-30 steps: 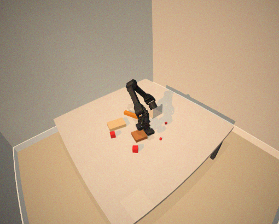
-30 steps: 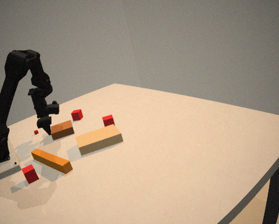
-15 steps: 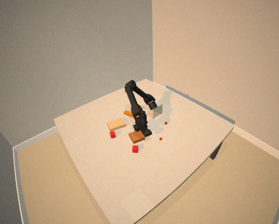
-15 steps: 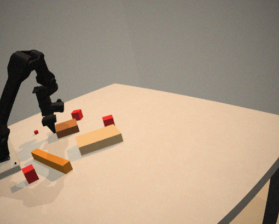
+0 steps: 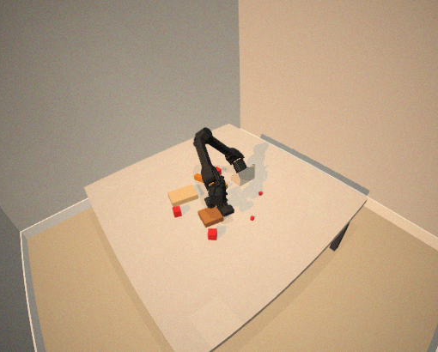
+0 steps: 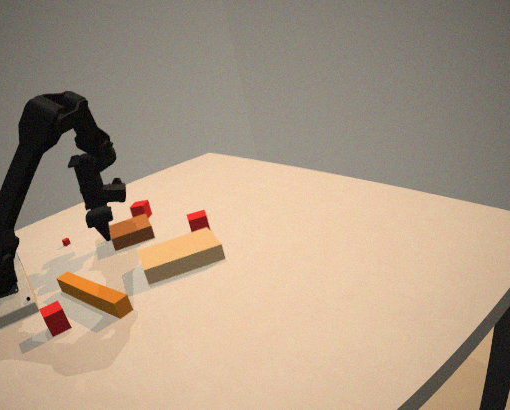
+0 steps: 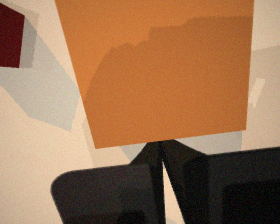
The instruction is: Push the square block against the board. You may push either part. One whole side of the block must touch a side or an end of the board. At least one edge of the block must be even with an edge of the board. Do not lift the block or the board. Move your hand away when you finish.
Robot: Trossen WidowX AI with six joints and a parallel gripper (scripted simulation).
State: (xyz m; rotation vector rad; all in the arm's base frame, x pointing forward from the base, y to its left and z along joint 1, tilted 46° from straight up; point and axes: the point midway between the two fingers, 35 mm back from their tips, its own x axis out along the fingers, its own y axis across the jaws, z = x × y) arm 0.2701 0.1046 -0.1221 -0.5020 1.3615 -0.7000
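Now: gripper tip 60 mm short of the brown square block and 10 mm to the left of it. Also, from my gripper tip: long orange bar (100 mm behind, 250 mm to the right, 10 mm above); tan board (100 mm ahead, 240 mm to the right, 10 mm above).
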